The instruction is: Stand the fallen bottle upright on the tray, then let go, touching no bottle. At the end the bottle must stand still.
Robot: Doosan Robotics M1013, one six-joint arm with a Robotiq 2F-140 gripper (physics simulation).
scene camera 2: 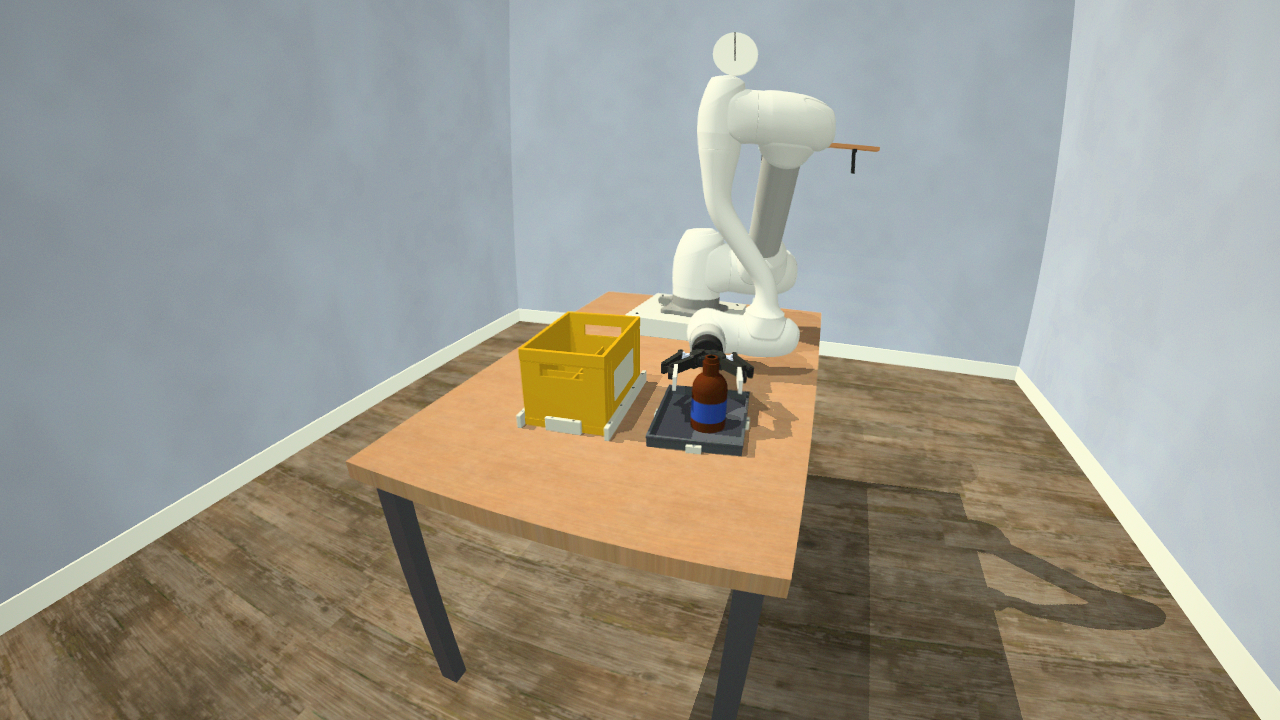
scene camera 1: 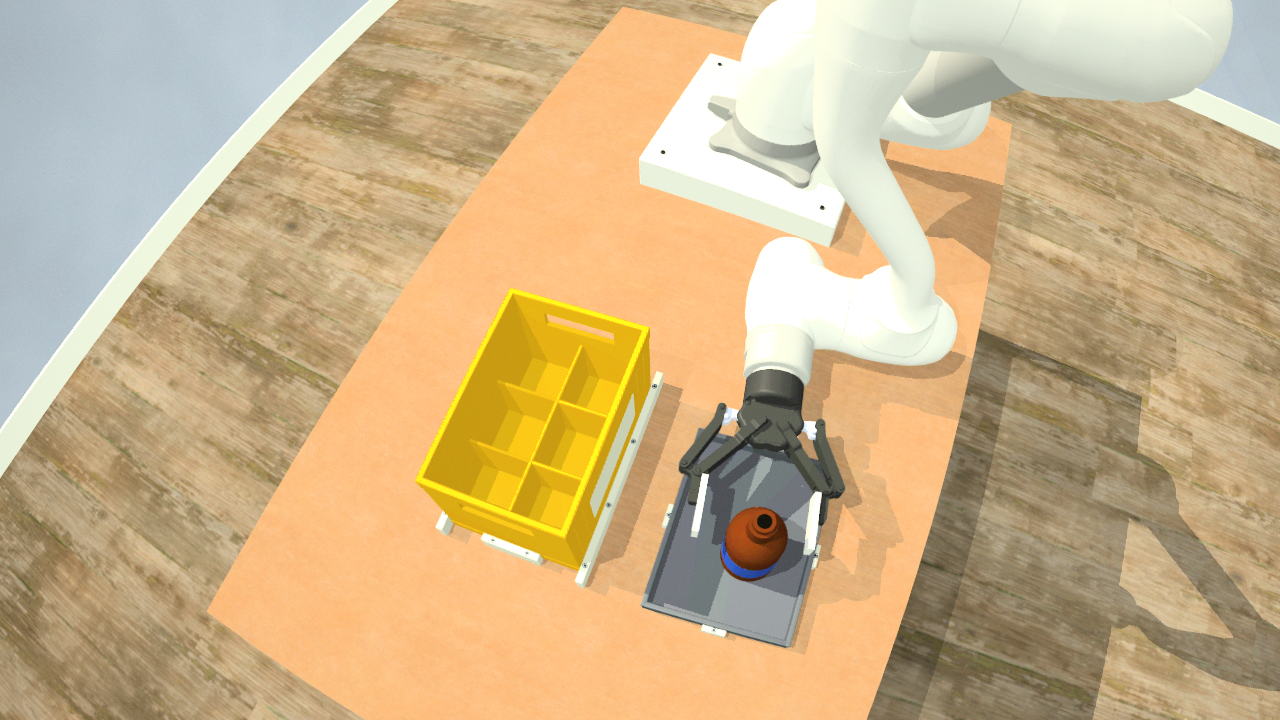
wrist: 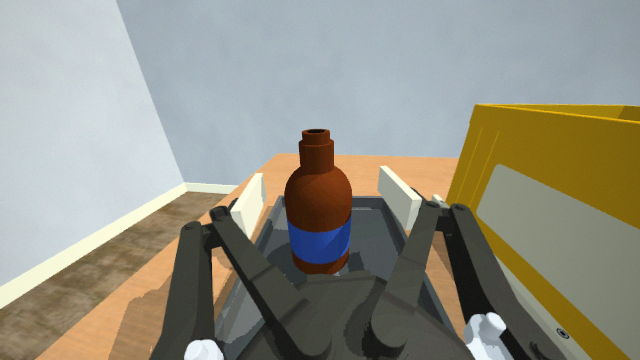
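Pixels of known places: gripper, fingertip midpoint: (scene camera 2: 707, 385) (scene camera 1: 752, 543) (wrist: 322, 181); arm's base, origin of the base link: (scene camera 2: 695, 310) (scene camera 1: 776, 138).
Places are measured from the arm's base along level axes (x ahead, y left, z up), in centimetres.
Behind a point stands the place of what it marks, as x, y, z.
The brown bottle (scene camera 1: 751, 548) @(66.5, 27.4, 6.8) (scene camera 2: 708, 394) @(67.8, 28.2, 4.2) (wrist: 318, 200) @(61.0, 26.2, 5.4) with a blue label stands upright on the grey tray (scene camera 1: 756, 617) @(71.1, 32.2, -4.7) (scene camera 2: 671, 441) @(75.9, 23.9, -3.4) (wrist: 375, 220) @(72.4, 20.5, -4.7), its neck pointing up. My gripper (scene camera 1: 752, 542) @(65.4, 27.2, 4.9) (scene camera 2: 707, 390) @(65.4, 27.2, 4.9) (wrist: 322, 181) @(65.4, 27.2, 4.9) is wide open and reaches over the tray nearly level. Its white finger pads are on either side of the bottle, with a visible gap on each side in the wrist view. The bottle is between the open fingers and is not gripped. In the wrist view the gripper's body hides part of the tray near the bottle's base.
A yellow crate (scene camera 1: 554, 544) @(77.3, 7.8, 6.2) (scene camera 2: 568, 394) @(78.5, 2.1, 3.3) (wrist: 550, 150) @(66.6, 7.7, 9.5) with several compartments stands beside the tray. White rails are fixed along the crate's sides, and small white stops are at the tray's edges. The robot's white base plate (scene camera 1: 698, 170) @(14.6, -7.5, 0.7) is at the table's back.
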